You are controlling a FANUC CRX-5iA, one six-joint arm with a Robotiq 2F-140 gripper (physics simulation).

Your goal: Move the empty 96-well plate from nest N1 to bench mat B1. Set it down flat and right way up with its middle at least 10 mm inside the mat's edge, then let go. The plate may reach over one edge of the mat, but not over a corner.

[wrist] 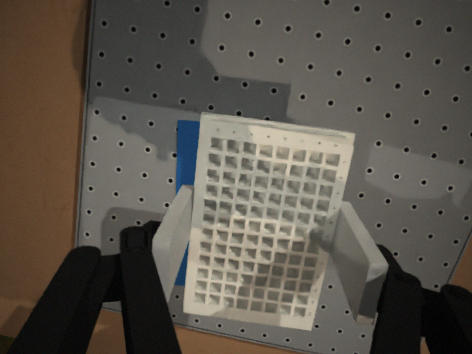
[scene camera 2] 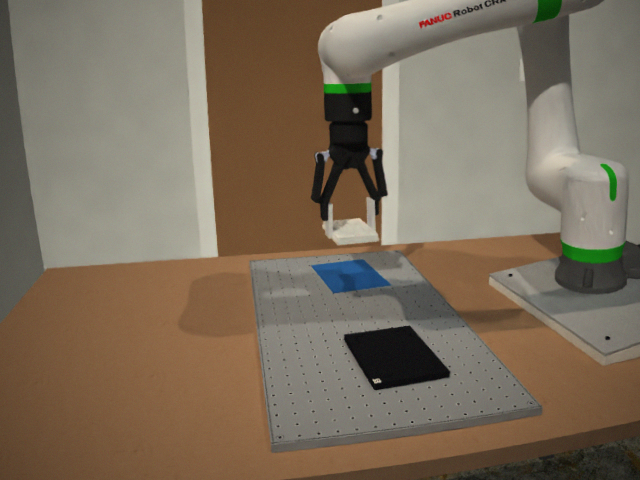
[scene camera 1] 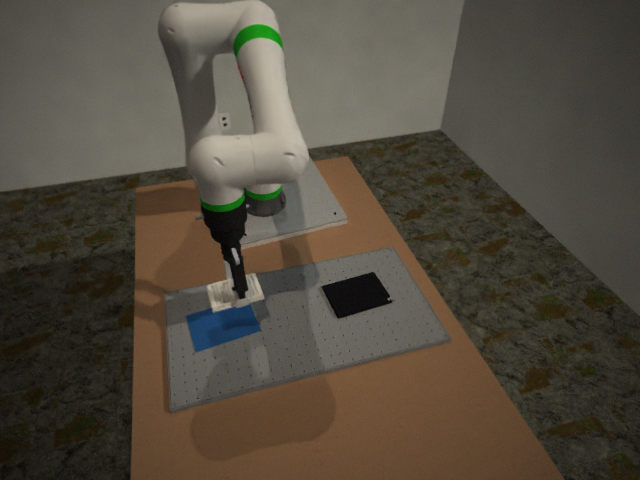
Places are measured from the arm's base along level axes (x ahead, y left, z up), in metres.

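Pixels of known places: gripper, between the fingertips: (wrist: pixel 262 216) (scene camera 2: pixel 350 234) (scene camera 1: pixel 237 292); arm's base, origin of its link: (scene camera 2: pixel 590 278) (scene camera 1: pixel 264 202).
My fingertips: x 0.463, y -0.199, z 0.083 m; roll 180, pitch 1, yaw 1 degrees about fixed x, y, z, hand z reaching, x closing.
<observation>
For each thing: its top centre in the pictures, then the offset to it from my fingertips. Level surfaces: height alone.
- white 96-well plate, centre of its top: (wrist: pixel 261 234) (scene camera 2: pixel 349 227) (scene camera 1: pixel 234 289) dx +0.000, dy -0.007, dz +0.013 m
- blue bench mat B1, height of its surface: dz -0.109 m
- Nest N1, centre of its top: (scene camera 2: pixel 394 350) (scene camera 1: pixel 356 291) dx +0.028, dy +0.321, dz -0.096 m
- brown table, height of its surface: dz -0.124 m
The white 96-well plate (scene camera 1: pixel 221 296) (scene camera 2: pixel 354 232) (wrist: pixel 265 227) is held level and right way up, well above the breadboard. My gripper (scene camera 1: pixel 239 298) (scene camera 2: pixel 350 219) (wrist: pixel 262 216) is shut on its two long sides. The blue bench mat B1 (scene camera 1: pixel 222 328) (scene camera 2: pixel 351 276) (wrist: pixel 186 150) lies flat on the breadboard below. In the wrist view the plate hides most of the mat, and a strip of blue shows along the plate's left side. Nest N1 (scene camera 1: pixel 356 295) (scene camera 2: pixel 398 356) is a black tray with no plate in it.
The grey perforated breadboard (scene camera 1: pixel 289 356) (scene camera 2: pixel 310 408) (wrist: pixel 415 75) carries the mat and the nest. It lies on the brown table (scene camera 1: pixel 387 413) (scene camera 2: pixel 129 361). The robot's base stands on a grey base plate (scene camera 1: pixel 315 206) (scene camera 2: pixel 558 320) behind the breadboard in scene camera 1.
</observation>
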